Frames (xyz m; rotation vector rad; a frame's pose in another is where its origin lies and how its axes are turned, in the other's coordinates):
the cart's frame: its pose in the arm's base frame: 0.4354 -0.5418 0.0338 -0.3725 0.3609 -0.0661
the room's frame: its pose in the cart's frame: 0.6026 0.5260 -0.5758 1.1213 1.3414 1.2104
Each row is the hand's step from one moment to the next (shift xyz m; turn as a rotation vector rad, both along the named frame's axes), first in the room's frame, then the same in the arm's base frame.
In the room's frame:
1: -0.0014 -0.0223 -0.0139 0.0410 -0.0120 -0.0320
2: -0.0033 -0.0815 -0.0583 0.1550 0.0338 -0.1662
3: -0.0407 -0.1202 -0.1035 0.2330 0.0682 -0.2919
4: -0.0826 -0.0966 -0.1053 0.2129 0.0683 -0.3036
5: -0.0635 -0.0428 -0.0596 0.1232 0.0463 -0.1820
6: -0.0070 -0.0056 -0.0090 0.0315 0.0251 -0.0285
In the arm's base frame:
1: -0.0210 -0.0099 -0.0124 -0.0391 0.0338 -0.0136
2: -0.0839 -0.0341 -0.0431 -0.1592 0.1625 0.0322
3: -0.1352 -0.0821 -0.0423 -0.2713 0.2534 0.0794
4: -0.1227 -0.1103 -0.0054 -0.2795 0.2357 0.0921
5: -0.0628 -0.0727 0.0134 -0.1649 0.1395 0.0614
6: -0.0095 -0.0083 0.0017 -0.0206 0.0403 0.0195

